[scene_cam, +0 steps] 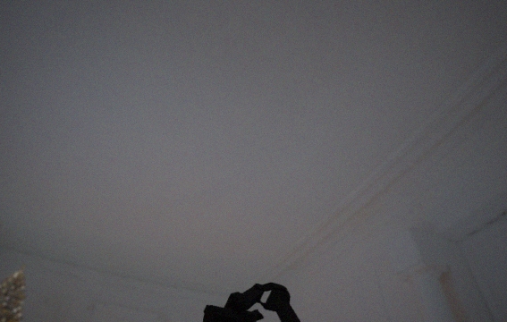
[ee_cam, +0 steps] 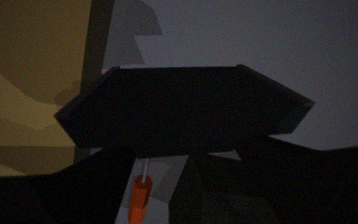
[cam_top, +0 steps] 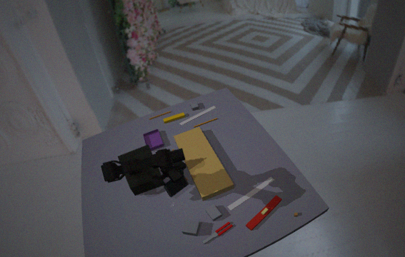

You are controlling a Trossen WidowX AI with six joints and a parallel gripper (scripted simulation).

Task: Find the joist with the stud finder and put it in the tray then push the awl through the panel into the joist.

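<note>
Right now the stud finder is 20 mm ahead of my gripper tip. The rest, counted from my gripper tip: purple tray (460 mm to the left, 70 mm below, 50 mm behind); then red level (370 mm ahead, 330 mm to the right, 60 mm below); then yellow bar (620 mm to the left, 140 mm ahead, 70 mm below).
</note>
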